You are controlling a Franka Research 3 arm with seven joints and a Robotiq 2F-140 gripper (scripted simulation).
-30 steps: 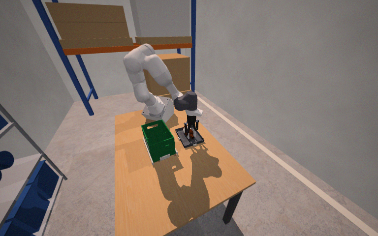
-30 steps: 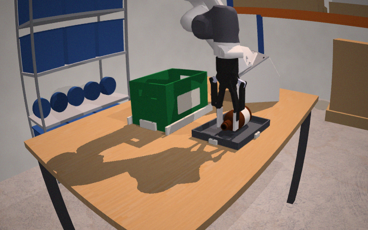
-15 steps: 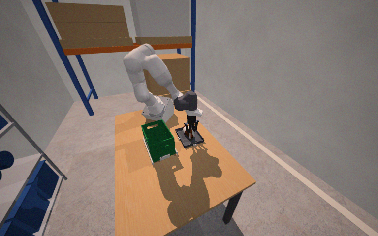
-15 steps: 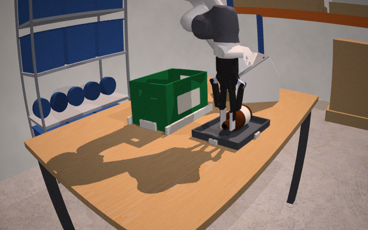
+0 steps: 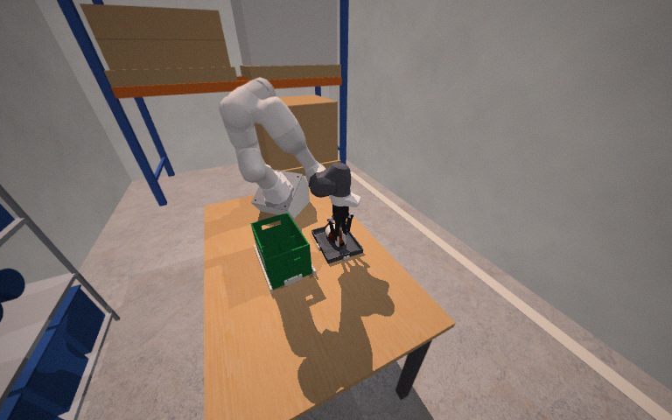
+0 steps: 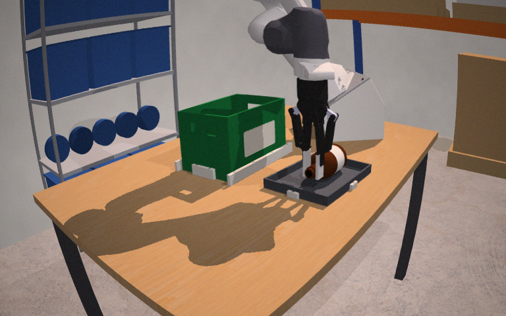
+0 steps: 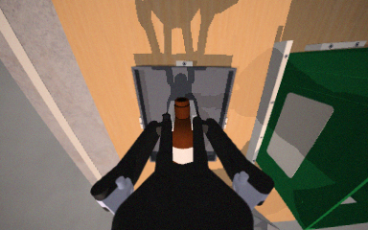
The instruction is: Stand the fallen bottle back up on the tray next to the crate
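The brown bottle is 6 cm behind my hand and 2 cm below it. The rest, counted from my hand: dark tray (5 cm behind, 5 cm below); then green crate (4 cm behind, 29 cm to the right, 2 cm above).
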